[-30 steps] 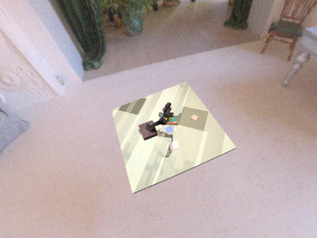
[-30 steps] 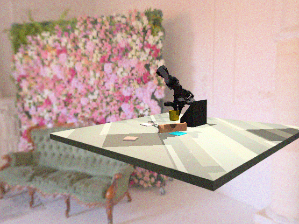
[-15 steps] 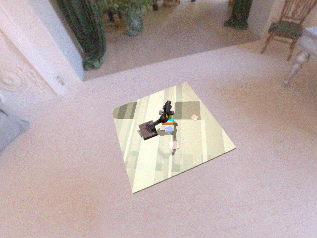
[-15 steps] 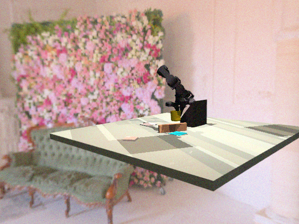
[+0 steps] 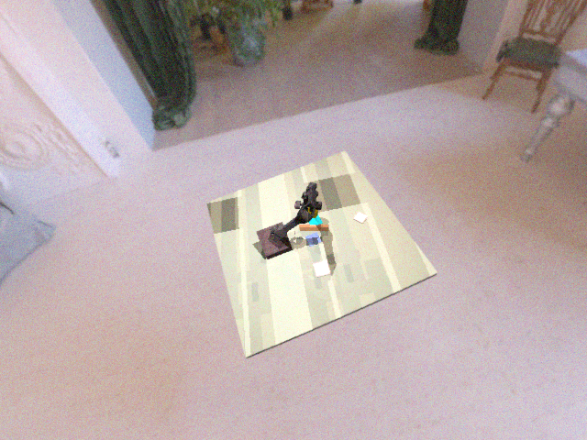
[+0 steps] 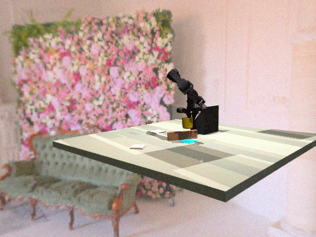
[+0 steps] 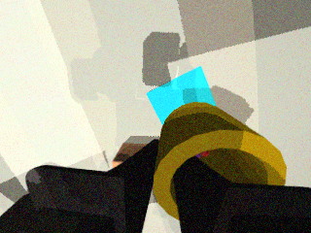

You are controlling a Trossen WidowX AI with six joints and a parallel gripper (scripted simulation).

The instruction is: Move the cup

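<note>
The wooden block is 100 mm below my gripper tip, 80 mm to the right of it and 20 mm behind it. Also, from my gripper tip: yellow cup: 20 mm to the right, 20 mm ahead; then flat white pad: 330 mm ahead, 170 mm to the right, 110 mm below.
</note>
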